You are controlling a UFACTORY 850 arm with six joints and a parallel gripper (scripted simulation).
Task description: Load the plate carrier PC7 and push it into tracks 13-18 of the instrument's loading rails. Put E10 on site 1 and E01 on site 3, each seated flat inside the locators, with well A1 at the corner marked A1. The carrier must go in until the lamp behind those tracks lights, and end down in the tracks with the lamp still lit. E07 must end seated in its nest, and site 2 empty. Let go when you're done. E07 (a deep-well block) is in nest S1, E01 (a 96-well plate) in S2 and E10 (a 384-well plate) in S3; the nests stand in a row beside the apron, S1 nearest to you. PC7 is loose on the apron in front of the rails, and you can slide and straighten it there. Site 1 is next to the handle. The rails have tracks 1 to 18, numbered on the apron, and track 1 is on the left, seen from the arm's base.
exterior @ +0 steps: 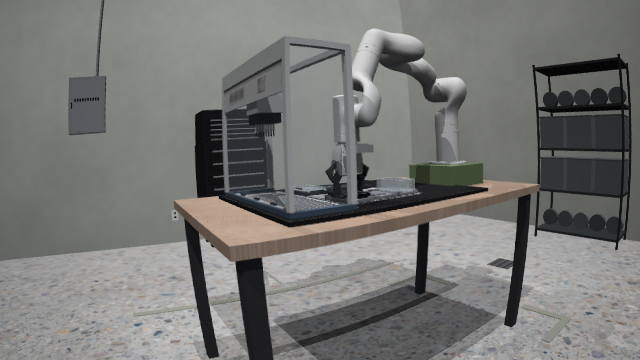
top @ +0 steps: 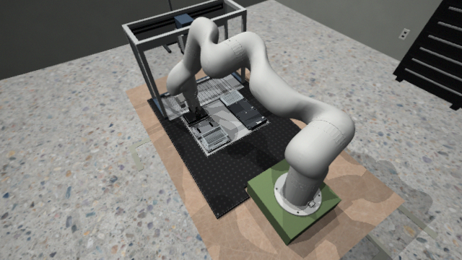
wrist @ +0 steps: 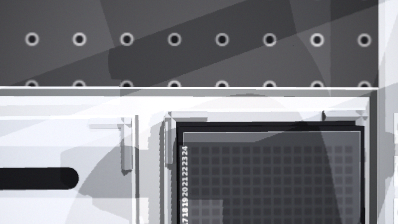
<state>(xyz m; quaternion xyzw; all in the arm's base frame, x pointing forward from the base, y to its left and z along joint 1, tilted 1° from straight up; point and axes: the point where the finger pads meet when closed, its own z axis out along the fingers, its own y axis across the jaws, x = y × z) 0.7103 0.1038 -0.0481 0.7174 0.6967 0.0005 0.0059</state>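
Right now the dark plate carrier PC7 is 26 cm to the right of my hand, 11 cm behind it and 1 cm below it. Also, from my hand: nest S2: 11 cm behind, 2 cm below; then deep-well block E07: 22 cm behind; then dark 384-well plate E10: 1 cm below.
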